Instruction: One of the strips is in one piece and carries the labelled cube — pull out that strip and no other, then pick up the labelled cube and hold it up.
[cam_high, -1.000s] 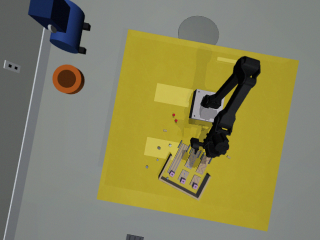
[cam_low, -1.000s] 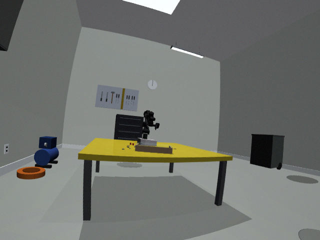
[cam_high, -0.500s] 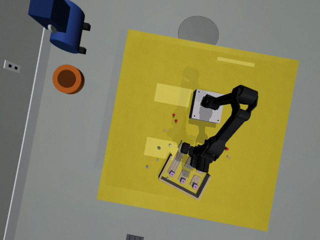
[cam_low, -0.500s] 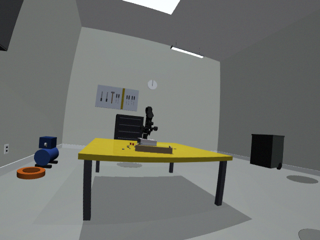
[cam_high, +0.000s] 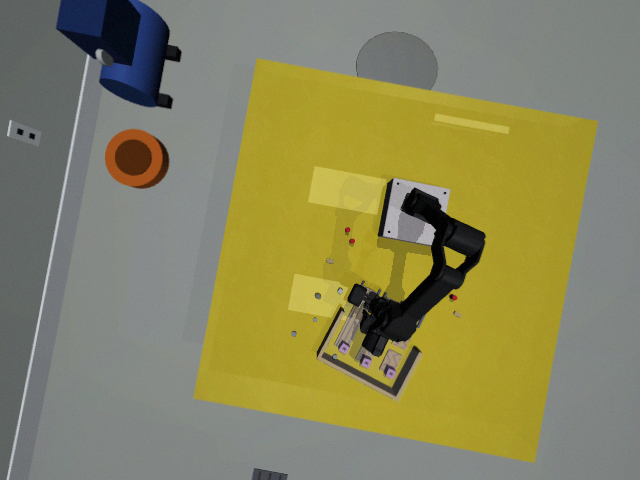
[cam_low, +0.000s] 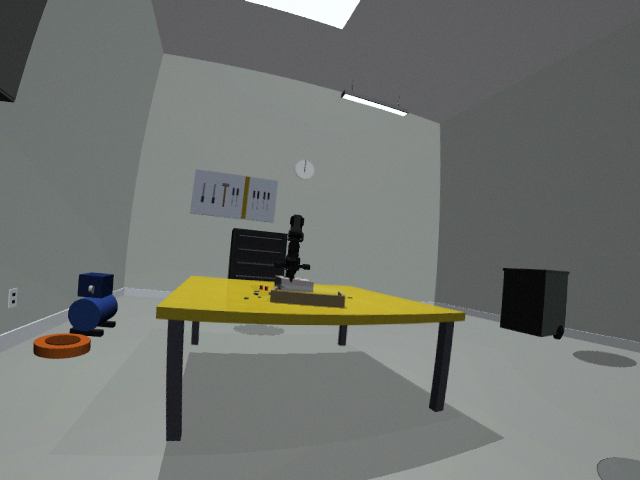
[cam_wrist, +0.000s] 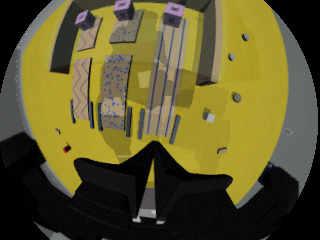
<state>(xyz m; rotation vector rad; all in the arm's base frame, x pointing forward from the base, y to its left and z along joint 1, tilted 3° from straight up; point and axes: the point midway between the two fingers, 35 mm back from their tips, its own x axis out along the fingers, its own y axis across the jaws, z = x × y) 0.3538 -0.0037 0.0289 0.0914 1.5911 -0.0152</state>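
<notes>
My gripper tip is now 100 mm short of the striped strip, 70 mm above it and 10 mm to the left of it.
</notes>
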